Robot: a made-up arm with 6 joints. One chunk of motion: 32 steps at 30 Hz.
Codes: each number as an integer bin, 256 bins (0 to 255) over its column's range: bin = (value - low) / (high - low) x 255, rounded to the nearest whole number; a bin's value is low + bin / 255 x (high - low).
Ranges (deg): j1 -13..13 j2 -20..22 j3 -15..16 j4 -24..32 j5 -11..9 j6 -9..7
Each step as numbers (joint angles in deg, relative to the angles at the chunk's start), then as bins.
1 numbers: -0.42 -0.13 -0.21 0.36 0.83 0.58
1 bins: 123 121 122 111 151 153
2 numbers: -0.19 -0.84 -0.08 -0.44 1.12 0.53
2 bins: 126 116 123 107 155 152
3 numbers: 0.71 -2.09 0.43 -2.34 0.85 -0.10
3 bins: 134 109 127 99 151 142
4 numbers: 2.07 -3.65 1.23 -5.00 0.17 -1.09
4 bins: 148 99 134 87 142 126
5 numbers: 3.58 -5.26 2.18 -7.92 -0.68 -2.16
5 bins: 163 89 141 73 132 109
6 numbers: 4.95 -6.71 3.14 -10.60 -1.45 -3.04
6 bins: 176 81 149 61 122 95
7 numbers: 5.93 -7.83 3.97 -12.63 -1.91 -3.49
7 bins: 186 74 156 52 116 88
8 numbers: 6.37 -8.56 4.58 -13.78 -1.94 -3.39
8 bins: 190 69 161 47 116 89
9 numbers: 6.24 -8.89 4.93 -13.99 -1.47 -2.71
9 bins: 189 67 164 46 122 100
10 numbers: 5.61 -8.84 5.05 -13.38 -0.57 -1.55
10 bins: 183 68 165 48 133 119
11 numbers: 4.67 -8.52 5.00 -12.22 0.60 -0.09
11 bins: 173 70 165 54 148 142
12 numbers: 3.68 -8.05 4.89 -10.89 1.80 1.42
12 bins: 164 73 164 60 163 166
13 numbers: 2.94 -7.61 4.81 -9.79 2.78 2.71
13 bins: 156 75 163 65 176 187
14 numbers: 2.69 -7.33 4.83 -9.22 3.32 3.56
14 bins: 154 77 163 67 183 200
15 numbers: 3.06 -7.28 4.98 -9.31 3.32 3.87
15 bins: 158 77 164 67 183 205
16 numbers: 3.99 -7.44 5.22 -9.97 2.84 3.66
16 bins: 167 76 166 64 176 202
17 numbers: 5.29 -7.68 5.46 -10.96 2.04 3.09
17 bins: 179 75 168 59 166 193
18 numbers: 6.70 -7.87 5.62 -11.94 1.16 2.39
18 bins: 193 74 170 55 155 182
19 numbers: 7.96 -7.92 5.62 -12.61 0.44 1.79
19 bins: 206 73 170 52 146 172
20 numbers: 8.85 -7.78 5.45 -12.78 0.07 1.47
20 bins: 214 74 168 51 141 167
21 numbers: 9.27 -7.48 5.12 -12.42 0.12 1.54
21 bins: 218 76 166 53 142 168
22 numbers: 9.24 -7.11 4.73 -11.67 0.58 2.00
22 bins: 218 78 162 56 148 175
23 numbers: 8.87 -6.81 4.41 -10.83 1.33 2.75
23 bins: 214 80 160 60 157 187
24 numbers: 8.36 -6.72 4.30 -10.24 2.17 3.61
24 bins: 209 81 159 63 168 201
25 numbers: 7.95 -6.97 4.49 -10.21 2.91 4.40
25 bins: 205 79 160 63 177 214
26 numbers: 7.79 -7.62 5.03 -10.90 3.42 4.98
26 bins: 204 75 165 60 184 223
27 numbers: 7.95 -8.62 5.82 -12.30 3.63 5.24
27 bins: 205 69 171 53 187 227
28 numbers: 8.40 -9.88 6.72 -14.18 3.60 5.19
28 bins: 210 61 179 45 186 226
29 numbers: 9.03 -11.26 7.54 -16.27 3.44 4.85
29 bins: 216 53 185 35 184 221
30 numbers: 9.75 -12.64 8.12 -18.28 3.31 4.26
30 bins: 223 45 190 26 182 211
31 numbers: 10.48 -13.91 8.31 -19.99 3.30 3.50
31 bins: 230 37 192 18 182 199
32 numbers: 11.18 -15.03 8.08 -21.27 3.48 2.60
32 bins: 237 30 190 12 185 185
